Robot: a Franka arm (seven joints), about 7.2 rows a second.
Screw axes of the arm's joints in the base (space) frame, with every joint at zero. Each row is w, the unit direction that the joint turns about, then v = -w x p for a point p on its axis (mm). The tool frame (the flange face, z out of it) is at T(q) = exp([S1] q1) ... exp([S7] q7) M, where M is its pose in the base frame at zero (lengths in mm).
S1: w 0 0 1 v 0 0 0
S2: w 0 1 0 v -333 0 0
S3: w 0 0 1 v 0 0 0
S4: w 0 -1 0 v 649 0 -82.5
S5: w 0 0 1 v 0 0 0
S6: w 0 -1 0 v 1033 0 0
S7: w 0 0 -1 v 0 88 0
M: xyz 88 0 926 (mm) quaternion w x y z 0 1 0 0
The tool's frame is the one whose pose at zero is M.
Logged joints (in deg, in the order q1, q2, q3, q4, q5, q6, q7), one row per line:
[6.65, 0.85, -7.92, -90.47, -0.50, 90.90, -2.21]
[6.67, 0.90, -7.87, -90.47, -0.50, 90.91, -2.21]
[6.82, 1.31, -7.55, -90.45, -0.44, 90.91, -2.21]
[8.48, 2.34, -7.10, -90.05, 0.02, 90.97, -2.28]
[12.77, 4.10, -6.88, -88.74, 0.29, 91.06, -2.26]
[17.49, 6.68, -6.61, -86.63, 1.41, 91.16, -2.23]
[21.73, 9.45, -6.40, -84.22, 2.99, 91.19, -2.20]
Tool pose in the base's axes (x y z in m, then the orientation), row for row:
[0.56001, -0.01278, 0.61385, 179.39, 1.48, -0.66]
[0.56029, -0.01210, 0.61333, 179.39, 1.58, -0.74]
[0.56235, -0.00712, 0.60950, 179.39, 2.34, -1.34]
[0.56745, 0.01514, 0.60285, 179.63, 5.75, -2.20]
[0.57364, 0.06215, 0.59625, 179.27, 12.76, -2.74]
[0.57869, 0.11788, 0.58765, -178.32, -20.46, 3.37]
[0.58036, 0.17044, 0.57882, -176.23, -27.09, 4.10]
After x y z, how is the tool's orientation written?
As a rotation vector, in degrees.
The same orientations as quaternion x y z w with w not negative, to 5 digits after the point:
[0.99995, 0.00825, -0.00368, 0.00526]
[0.99994, 0.00881, -0.00412, 0.00525]
[0.99987, 0.01304, -0.00747, 0.00515]
[0.99941, 0.03199, -0.01224, 0.00231]
[0.99736, 0.07099, -0.01524, 0.00223]
[-0.99330, -0.11397, 0.01877, 0.00418]
[-0.98803, -0.15188, 0.02299, 0.01442]

